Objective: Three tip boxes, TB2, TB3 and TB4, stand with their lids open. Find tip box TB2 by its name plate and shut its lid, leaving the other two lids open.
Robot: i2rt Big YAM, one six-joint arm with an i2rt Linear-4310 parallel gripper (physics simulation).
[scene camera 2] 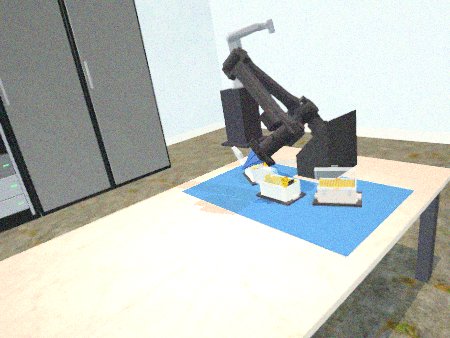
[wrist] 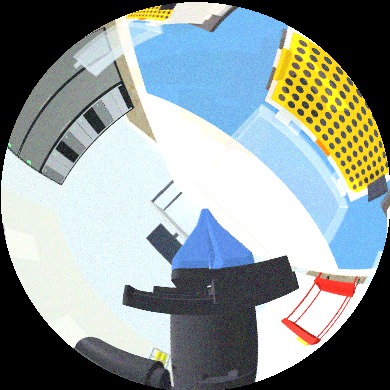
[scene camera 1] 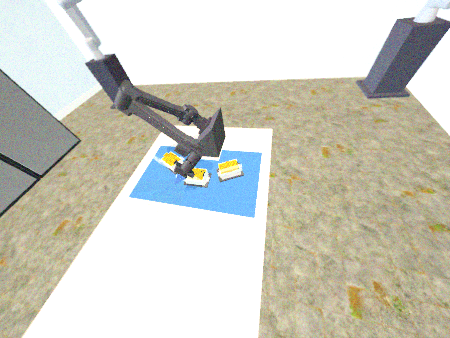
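Seen in the pictures: gripper, fingertip midpoint: [scene camera 2: 242, 169] [wrist: 204, 212] [scene camera 1: 174, 183]; arm's base, link origin: [scene camera 2: 325, 135] [scene camera 1: 205, 126].
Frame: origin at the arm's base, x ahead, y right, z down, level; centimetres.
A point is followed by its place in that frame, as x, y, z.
TB2, the middle white tip box with yellow tips [scene camera 1: 196, 181] @[41.5, -2.8, 4.7] [scene camera 2: 280, 191] @[40.5, -4.4, 7.8] [wrist: 327, 107], stands with its clear lid [wrist: 295, 160] @[40.2, 2.5, 6.6] open. TB3 [scene camera 1: 171, 159] [scene camera 2: 259, 174] [wrist: 150, 13] is on the cabinet side, its lid [scene camera 2: 238, 155] @[32.1, 21.9, 1.1] [wrist: 96, 54] tilted open. TB4 [scene camera 1: 230, 173] @[34.4, -20.7, 5.8] [scene camera 2: 337, 195] @[31.5, -20.5, 10.6] is at the other end, its lid [scene camera 2: 327, 172] @[36.5, -20.0, 0.7] open. The name plates cannot be read now. My gripper [scene camera 2: 254, 159] [wrist: 204, 212] @[46.6, 6.2, -0.4] is shut and empty, its blue fingers together, low near TB3 and TB2. In scene camera 1 the fingers are mostly hidden. Contact with a lid cannot be told.
The boxes stand on a blue mat [scene camera 1: 225, 202] @[48.2, -18.7, 14.2] [scene camera 2: 325, 232] @[48.2, -25.0, 14.1] on a pale table [scene camera 1: 190, 265] @[79.8, -7.2, 14.5] [scene camera 2: 150, 280] @[90.7, 1.9, 14.5]. A dark angled panel [scene camera 1: 214, 134] @[13.5, -9.5, -4.4] [scene camera 2: 342, 142] @[5.1, -10.1, 1.0] stands behind them at the arm. A grey cabinet [scene camera 2: 115, 100] and a red frame [wrist: 335, 286] are beyond the table.
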